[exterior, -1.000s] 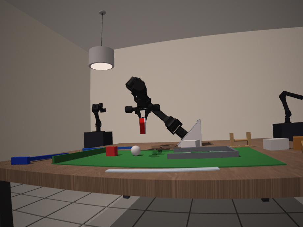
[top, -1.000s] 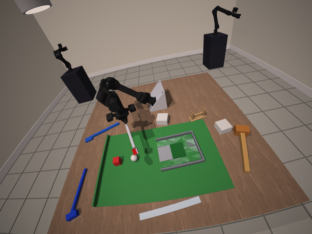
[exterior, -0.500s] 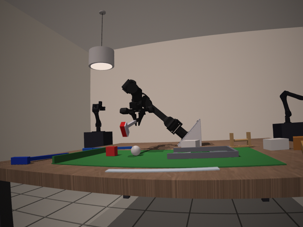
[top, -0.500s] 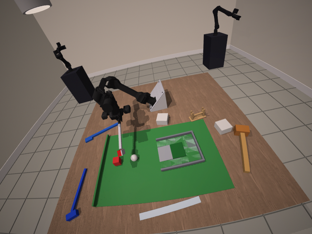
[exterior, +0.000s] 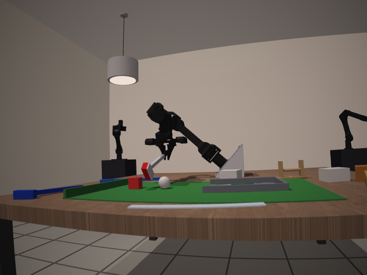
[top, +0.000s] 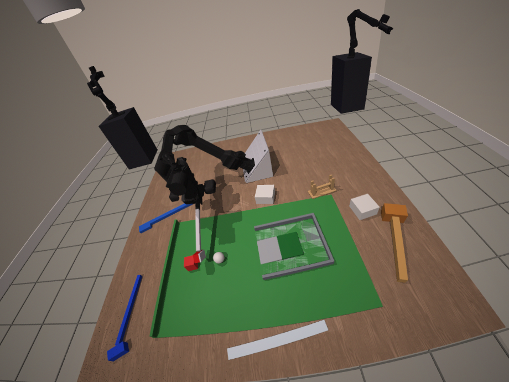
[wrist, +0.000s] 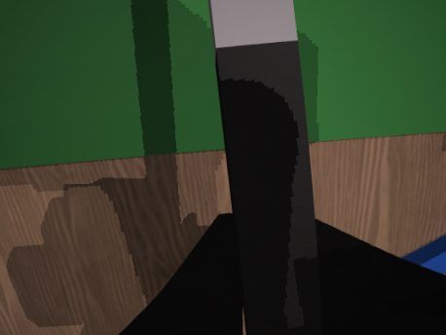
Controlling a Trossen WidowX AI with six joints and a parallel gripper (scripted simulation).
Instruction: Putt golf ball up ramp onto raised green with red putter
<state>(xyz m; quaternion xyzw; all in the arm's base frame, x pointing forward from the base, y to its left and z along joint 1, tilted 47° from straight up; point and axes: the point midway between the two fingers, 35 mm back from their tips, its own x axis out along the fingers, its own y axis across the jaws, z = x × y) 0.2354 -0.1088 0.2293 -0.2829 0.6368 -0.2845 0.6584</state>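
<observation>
The red putter lies 12 cm ahead of my gripper tip. The rest, counted from my gripper tip: mat: 24 cm ahead, 19 cm to the left, 10 cm below; red cube: 22 cm ahead, 8 cm below, 5 cm to the right; white golf ball: 22 cm ahead, 8 cm below, 6 cm to the left.
</observation>
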